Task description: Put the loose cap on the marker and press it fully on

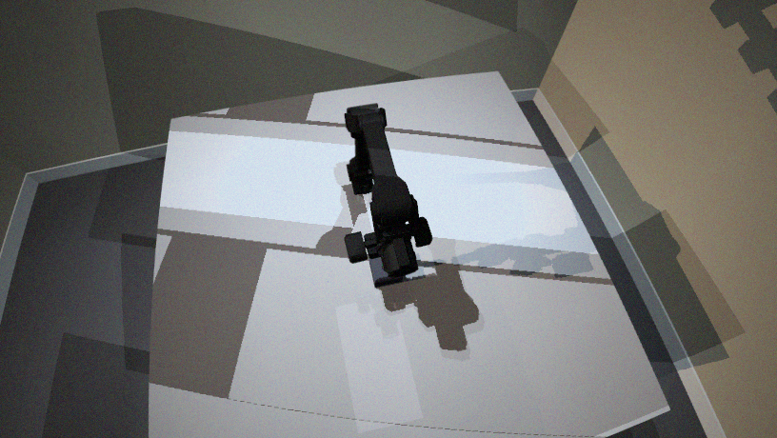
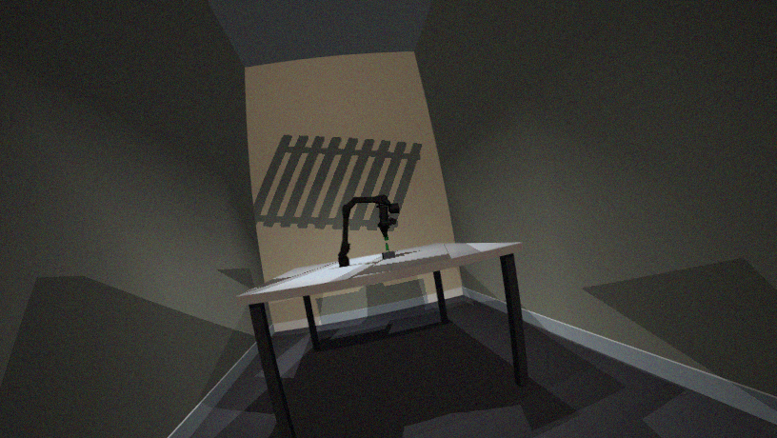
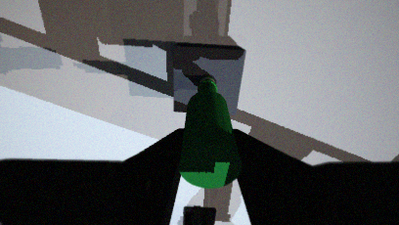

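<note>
The green marker lies 60 mm below my gripper tip. Also, from my gripper tip: green cap (10 mm ahead, 10 mm above); then dark holder block (120 mm below).
</note>
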